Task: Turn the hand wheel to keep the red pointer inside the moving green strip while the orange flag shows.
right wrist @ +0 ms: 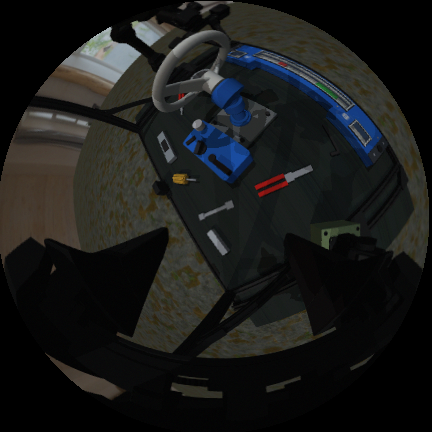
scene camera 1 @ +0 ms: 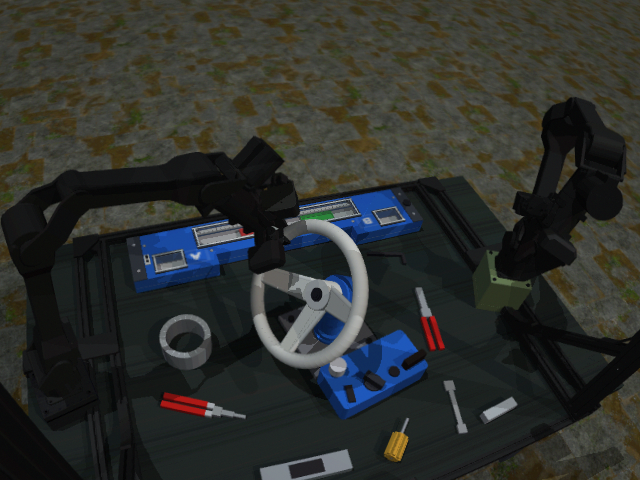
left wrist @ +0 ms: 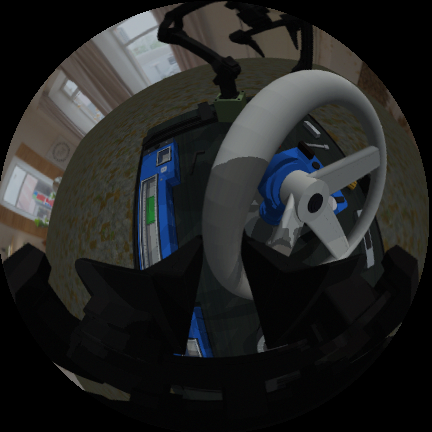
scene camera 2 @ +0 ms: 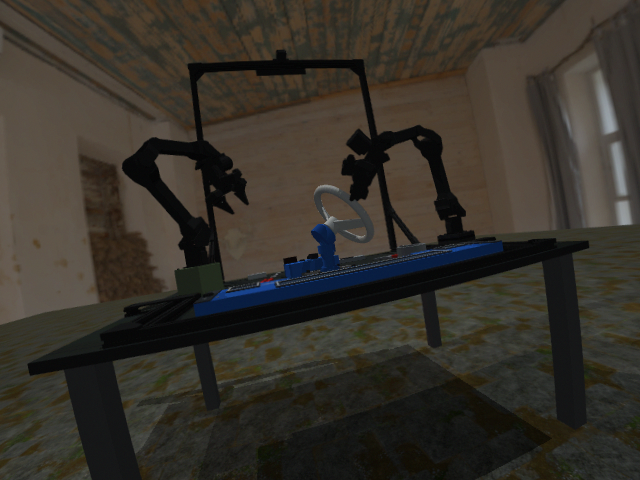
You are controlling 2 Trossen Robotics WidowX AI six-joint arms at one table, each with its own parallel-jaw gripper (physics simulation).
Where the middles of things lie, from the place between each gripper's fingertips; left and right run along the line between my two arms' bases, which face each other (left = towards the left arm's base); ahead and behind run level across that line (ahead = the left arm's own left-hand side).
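Labels:
The white hand wheel (scene camera 1: 322, 296) sits 30 mm below my left hand and 120 mm behind it.
Measured from my right hand, the white hand wheel is 9 cm below, and it is also 11 cm ahead of that hand and 35 cm to the left of it.

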